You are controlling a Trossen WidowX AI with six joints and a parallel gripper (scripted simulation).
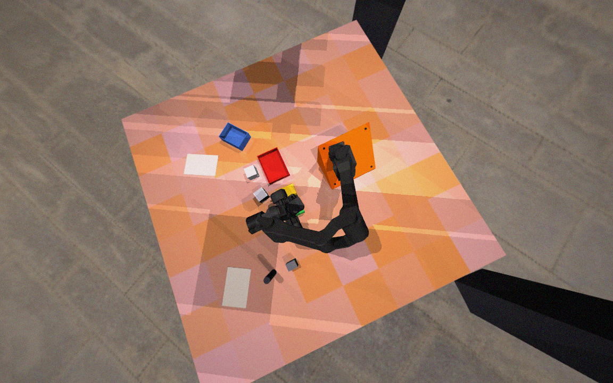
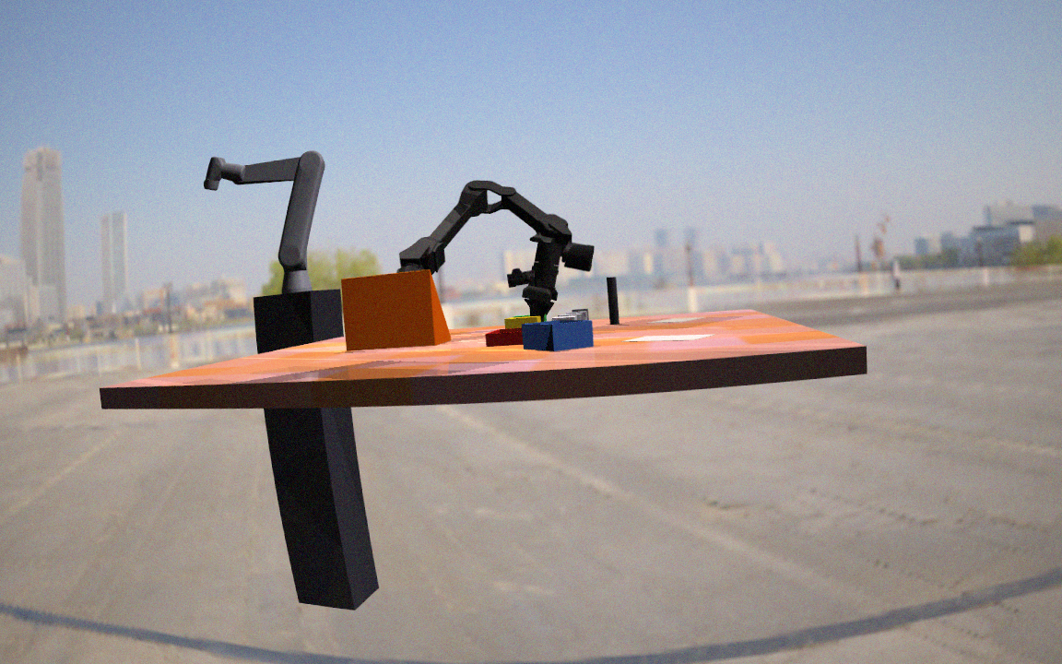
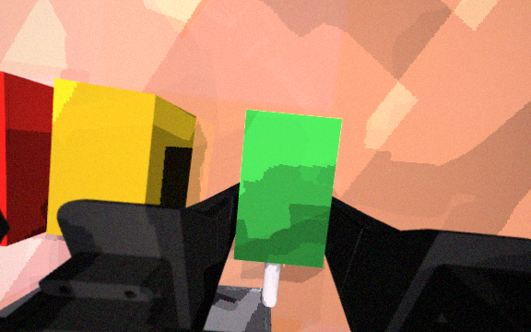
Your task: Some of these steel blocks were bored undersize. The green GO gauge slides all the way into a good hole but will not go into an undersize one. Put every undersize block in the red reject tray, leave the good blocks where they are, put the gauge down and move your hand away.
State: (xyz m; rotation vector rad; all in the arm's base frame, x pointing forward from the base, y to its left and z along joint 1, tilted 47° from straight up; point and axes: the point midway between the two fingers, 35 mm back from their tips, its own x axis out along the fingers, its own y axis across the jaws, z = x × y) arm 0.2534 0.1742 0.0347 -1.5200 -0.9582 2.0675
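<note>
The yellow gauge lies 90 mm to the right of my gripper tip, 20 mm ahead of it and 10 mm above it. The rest, counted from my gripper tip: green GO gauge 20 mm ahead, 10 mm above; red reject tray 230 mm to the right, 10 mm ahead; small dark cube 200 mm to the left, 80 mm ahead, 10 mm above.
</note>
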